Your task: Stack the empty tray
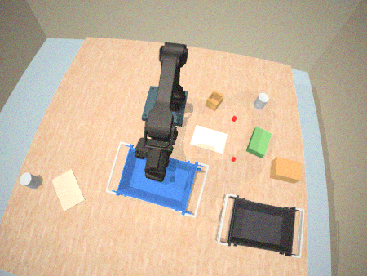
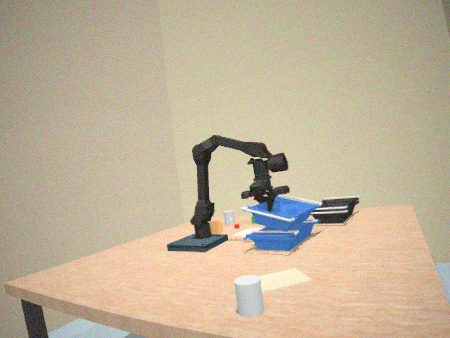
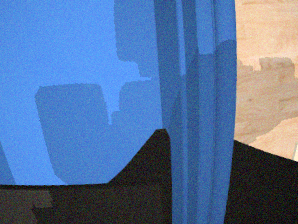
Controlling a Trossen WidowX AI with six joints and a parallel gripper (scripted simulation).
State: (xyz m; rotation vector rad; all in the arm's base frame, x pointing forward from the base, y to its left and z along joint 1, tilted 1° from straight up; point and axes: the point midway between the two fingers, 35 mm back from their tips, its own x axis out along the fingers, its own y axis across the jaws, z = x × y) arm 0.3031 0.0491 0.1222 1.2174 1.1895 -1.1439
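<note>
Right now the blue tray is 7 cm ahead of my gripper tip and 1 cm above it. Round my gripper tip: green block 37 cm to the left, 24 cm behind, 9 cm below; small brown box 39 cm behind, 12 cm to the left, 9 cm below; orange box 51 cm to the left, 14 cm behind, 8 cm below.
</note>
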